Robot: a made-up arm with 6 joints. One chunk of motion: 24 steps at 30 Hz.
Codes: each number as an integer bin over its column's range. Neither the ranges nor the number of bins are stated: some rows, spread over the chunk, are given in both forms.
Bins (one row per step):
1: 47 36 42 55 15 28
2: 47 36 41 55 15 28
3: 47 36 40 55 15 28
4: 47 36 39 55 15 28
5: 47 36 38 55 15 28
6: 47 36 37 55 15 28
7: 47 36 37 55 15 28
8: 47 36 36 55 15 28
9: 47 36 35 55 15 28
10: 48 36 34 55 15 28
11: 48 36 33 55 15 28
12: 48 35 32 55 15 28
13: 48 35 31 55 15 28
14: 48 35 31 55 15 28
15: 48 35 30 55 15 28
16: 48 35 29 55 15 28
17: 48 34 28 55 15 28
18: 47 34 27 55 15 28
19: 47 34 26 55 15 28
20: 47 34 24 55 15 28
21: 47 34 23 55 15 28
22: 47 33 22 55 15 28
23: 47 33 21 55 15 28
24: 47 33 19 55 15 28
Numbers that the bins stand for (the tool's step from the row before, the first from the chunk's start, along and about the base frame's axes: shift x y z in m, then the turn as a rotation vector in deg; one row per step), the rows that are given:
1: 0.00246 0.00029 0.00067 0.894 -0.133 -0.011
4: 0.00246 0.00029 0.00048 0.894 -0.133 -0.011
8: 0.00246 0.00029 0.00029 0.894 -0.133 -0.011
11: 0.00262 0.00029 0.00010 0.894 -0.133 -0.011
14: 0.00262 0.00022 -0.00003 0.894 -0.133 -0.011
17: 0.00262 0.00016 -0.00022 0.894 -0.133 -0.011
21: 0.00246 0.00016 -0.00054 0.894 -0.133 -0.011
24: 0.00246 0.00010 -0.00079 0.894 -0.133 -0.011
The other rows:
2: 0.00246 0.00029 0.00060 0.894 -0.133 -0.011
3: 0.00246 0.00029 0.00054 0.894 -0.133 -0.011
5: 0.00246 0.00029 0.00041 0.894 -0.133 -0.011
6: 0.00246 0.00029 0.00035 0.894 -0.133 -0.011
7: 0.00246 0.00029 0.00035 0.894 -0.133 -0.011
9: 0.00246 0.00029 0.00022 0.894 -0.133 -0.011
10: 0.00262 0.00029 0.00016 0.894 -0.133 -0.011
12: 0.00262 0.00022 0.00003 0.894 -0.133 -0.011
13: 0.00262 0.00022 -0.00003 0.894 -0.133 -0.011
15: 0.00262 0.00022 -0.00010 0.894 -0.133 -0.011
16: 0.00262 0.00022 -0.00016 0.894 -0.133 -0.011
18: 0.00246 0.00016 -0.00029 0.894 -0.133 -0.011
19: 0.00246 0.00016 -0.00035 0.894 -0.133 -0.011
20: 0.00246 0.00016 -0.00048 0.894 -0.133 -0.011
22: 0.00246 0.00010 -0.00060 0.894 -0.133 -0.011
23: 0.00246 0.00010 -0.00067 0.894 -0.133 -0.011

